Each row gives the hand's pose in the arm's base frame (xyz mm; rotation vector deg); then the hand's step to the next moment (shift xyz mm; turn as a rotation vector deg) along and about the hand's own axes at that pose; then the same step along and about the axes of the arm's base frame.
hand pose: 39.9 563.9 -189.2 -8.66 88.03 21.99
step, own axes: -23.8 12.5 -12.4 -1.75 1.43 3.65
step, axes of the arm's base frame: -15.6 4.0 24.8 2.98 2.29 2.08
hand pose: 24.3 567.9 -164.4 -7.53 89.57 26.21
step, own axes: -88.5 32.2 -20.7 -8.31 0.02 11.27
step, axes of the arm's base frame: -25.9 4.3 92.8 10.95 2.49 8.36
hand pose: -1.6 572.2 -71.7 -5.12 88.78 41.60
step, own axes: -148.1 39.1 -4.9 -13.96 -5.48 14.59
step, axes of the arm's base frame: -2.2 -25.6 151.1 17.23 -2.30 11.65
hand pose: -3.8 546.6 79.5 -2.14 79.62 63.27
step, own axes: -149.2 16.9 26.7 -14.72 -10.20 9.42
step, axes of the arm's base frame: 39.6 -62.7 133.3 16.47 -8.41 8.22
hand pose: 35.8 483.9 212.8 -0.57 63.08 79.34
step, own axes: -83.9 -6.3 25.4 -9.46 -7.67 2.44
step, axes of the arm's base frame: 36.8 -50.8 61.6 9.26 -7.83 2.70
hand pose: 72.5 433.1 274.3 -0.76 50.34 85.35
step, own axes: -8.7 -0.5 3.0 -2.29 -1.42 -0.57
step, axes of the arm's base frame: 3.3 -5.9 6.3 1.29 -2.43 0.06
